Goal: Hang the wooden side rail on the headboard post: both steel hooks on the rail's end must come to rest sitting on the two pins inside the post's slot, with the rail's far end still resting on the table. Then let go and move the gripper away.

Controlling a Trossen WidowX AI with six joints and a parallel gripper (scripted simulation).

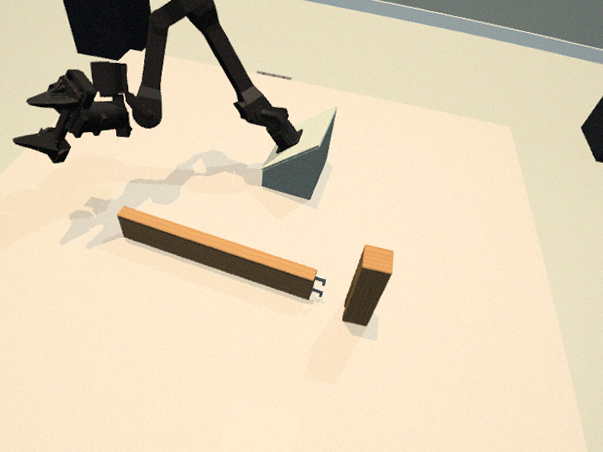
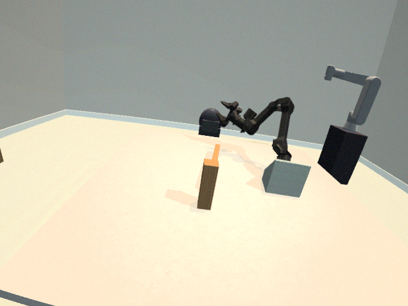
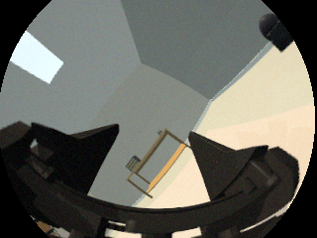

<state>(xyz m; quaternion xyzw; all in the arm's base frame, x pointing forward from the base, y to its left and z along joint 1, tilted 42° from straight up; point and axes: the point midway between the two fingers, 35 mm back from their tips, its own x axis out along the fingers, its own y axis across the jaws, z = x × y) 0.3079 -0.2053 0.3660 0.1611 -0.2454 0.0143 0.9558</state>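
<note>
The headboard post is 63 cm to the left of my gripper tip, 19 cm below it and 4 cm ahead of it.
</note>
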